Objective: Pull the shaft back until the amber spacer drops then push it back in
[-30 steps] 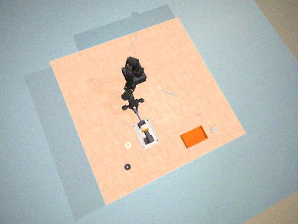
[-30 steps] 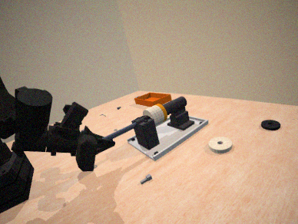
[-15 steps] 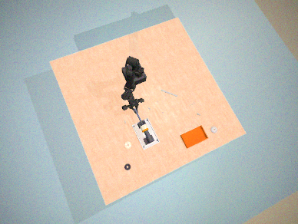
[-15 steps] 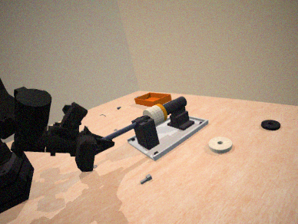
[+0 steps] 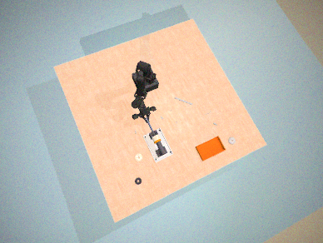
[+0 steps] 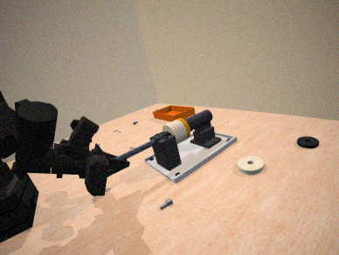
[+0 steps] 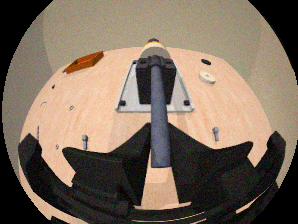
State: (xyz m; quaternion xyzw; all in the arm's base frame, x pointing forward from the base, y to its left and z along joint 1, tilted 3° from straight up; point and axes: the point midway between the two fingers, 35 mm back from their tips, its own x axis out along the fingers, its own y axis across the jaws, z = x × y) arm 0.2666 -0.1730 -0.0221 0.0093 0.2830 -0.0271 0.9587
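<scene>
The shaft lies 7 cm ahead of my gripper tip and 2 cm above it. Also, from my gripper tip: cream washer 19 cm ahead, 18 cm to the right, 6 cm below; then black washer 34 cm ahead, 27 cm to the right, 6 cm below; then amber spacer 16 cm ahead, 2 cm above, 1 cm to the right.
</scene>
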